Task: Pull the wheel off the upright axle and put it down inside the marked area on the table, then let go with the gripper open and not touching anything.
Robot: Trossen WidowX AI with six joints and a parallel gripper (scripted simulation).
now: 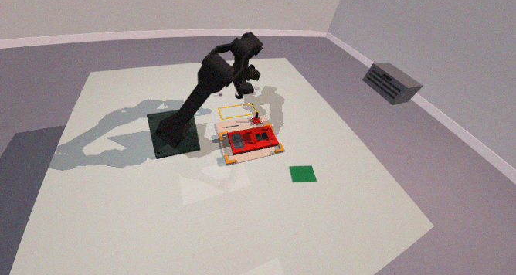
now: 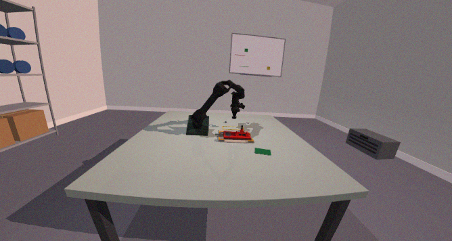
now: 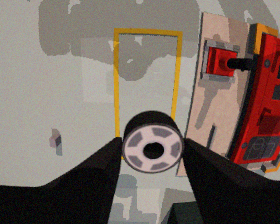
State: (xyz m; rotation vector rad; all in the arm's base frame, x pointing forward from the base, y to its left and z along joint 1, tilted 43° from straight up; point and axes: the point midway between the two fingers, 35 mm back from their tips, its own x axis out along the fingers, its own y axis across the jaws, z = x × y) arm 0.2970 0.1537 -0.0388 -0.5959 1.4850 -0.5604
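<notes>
Right now the wheel is right at my gripper tip. From my gripper tip the other things lie so: axle 10 cm to the right, 7 cm below, 6 cm ahead.
</notes>
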